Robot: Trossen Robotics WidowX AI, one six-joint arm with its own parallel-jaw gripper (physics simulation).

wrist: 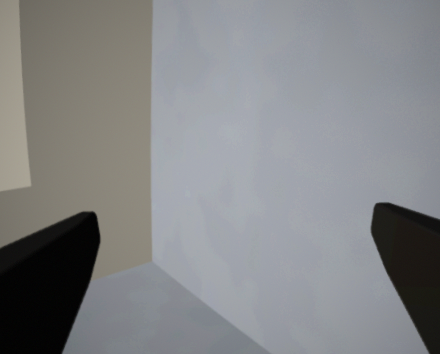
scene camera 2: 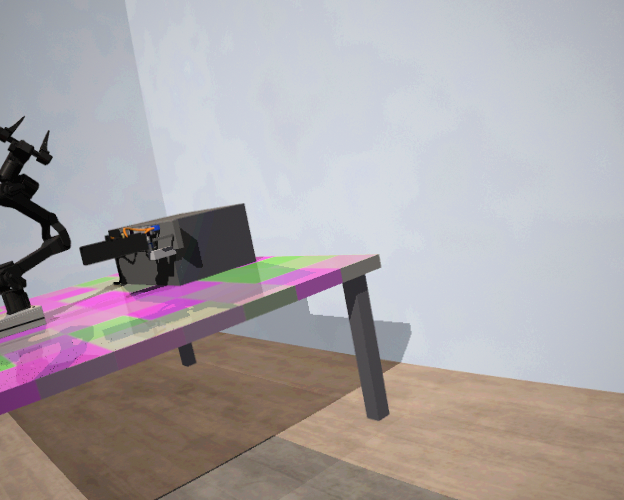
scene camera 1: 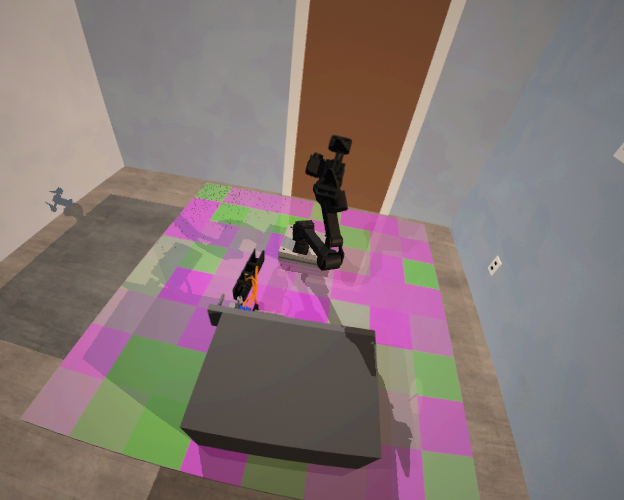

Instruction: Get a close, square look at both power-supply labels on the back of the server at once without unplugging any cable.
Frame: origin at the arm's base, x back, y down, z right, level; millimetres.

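Where they show: gripper, fingertip midpoint: (wrist: pixel 236 222) (scene camera 2: pixel 36 123) (scene camera 1: pixel 334 153); arm's base at its link origin: (scene camera 2: pixel 18 310) (scene camera 1: pixel 301 248).
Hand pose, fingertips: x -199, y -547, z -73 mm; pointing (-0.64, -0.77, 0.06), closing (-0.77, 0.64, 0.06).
Observation:
Each offset is from my fingertips to the top centre of the thing. "pt": to the spot under its first point.
The server, a dark grey box (scene camera 1: pixel 286 385) (scene camera 2: pixel 218 244), stands on the table. Its cabled side faces the arm's base. A black arm-like bracket @(dz +203, dx -104, dy +389 mm) (scene camera 1: pixel 248 273) (scene camera 2: pixel 111 248) sticks out from one end of that side, with orange cables @(pt dz +171, dx -155, dy +416 mm) (scene camera 1: pixel 253 286) (scene camera 2: pixel 138 229) and blue connectors @(dz +174, dx -262, dy +396 mm) (scene camera 1: pixel 244 308) (scene camera 2: pixel 155 228) near it. The power-supply labels cannot be made out in any view. My gripper (scene camera 1: pixel 327 154) (scene camera 2: pixel 35 124) (wrist: pixel 236 222) is open and empty, raised high above the table and apart from the server. The wrist view shows plain walls meeting at a corner between the fingers.
The table (scene camera 1: pixel 437 375) (scene camera 2: pixel 322 283) has a pink and green checkered top. My arm's pale base (scene camera 1: pixel 296 255) (scene camera 2: pixel 26 320) stands on it beyond the bracket in scene view 1. A brown door (scene camera 1: pixel 364 104) is behind the arm, and a wall socket (scene camera 1: pixel 494 265) is at the right.

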